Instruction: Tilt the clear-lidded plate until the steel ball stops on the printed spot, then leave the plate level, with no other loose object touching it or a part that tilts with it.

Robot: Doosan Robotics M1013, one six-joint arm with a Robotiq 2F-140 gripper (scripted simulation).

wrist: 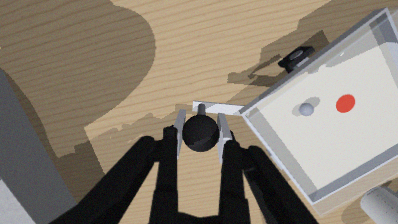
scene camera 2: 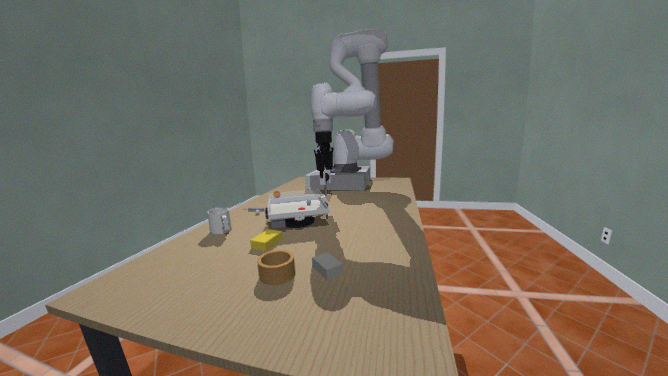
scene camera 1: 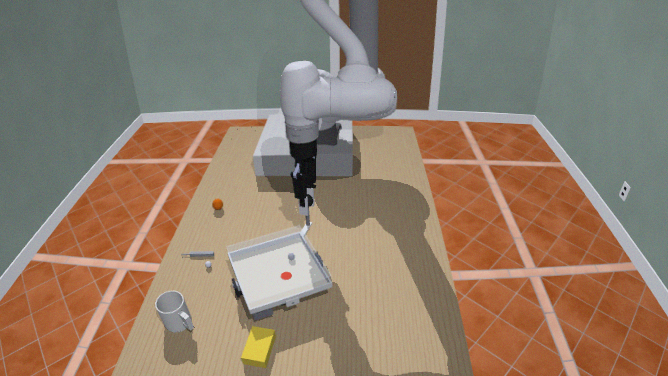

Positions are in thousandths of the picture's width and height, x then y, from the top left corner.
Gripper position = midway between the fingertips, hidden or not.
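Labels:
I can see my gripper in scene camera 1 (460, 557), in scene camera 2 (487, 488) and in the wrist view (506, 542). There is also a wooden ring, which I find in scene camera 2 (411, 717). The ring is out of frame in scene camera 1, and it is out of frame in the wrist view.

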